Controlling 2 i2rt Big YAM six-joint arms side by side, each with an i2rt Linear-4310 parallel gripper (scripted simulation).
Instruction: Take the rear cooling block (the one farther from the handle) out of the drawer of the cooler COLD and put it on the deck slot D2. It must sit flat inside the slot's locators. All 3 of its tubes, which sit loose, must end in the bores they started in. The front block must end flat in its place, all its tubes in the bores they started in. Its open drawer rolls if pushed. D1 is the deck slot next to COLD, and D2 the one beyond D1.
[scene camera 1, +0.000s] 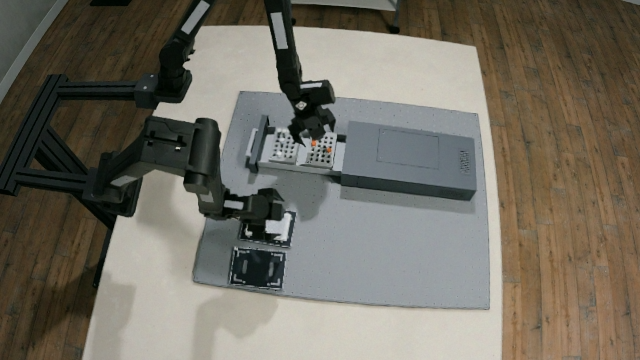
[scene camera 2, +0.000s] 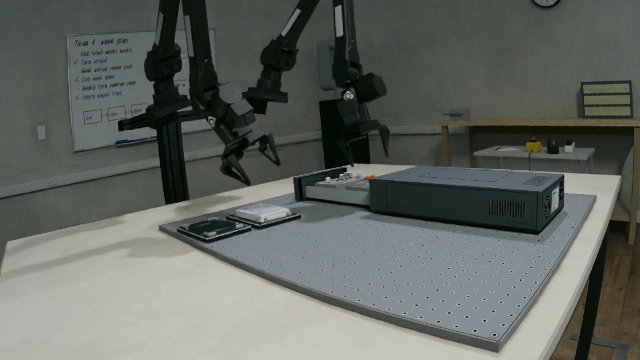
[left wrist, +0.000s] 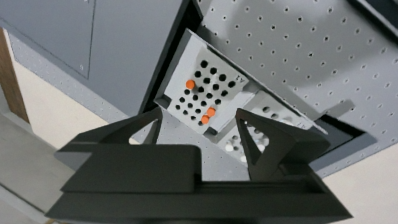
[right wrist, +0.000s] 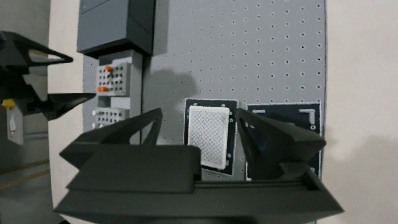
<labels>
same spot on deck slot D2: (right wrist: 289, 113) = (scene camera 2: 220, 232)
</labels>
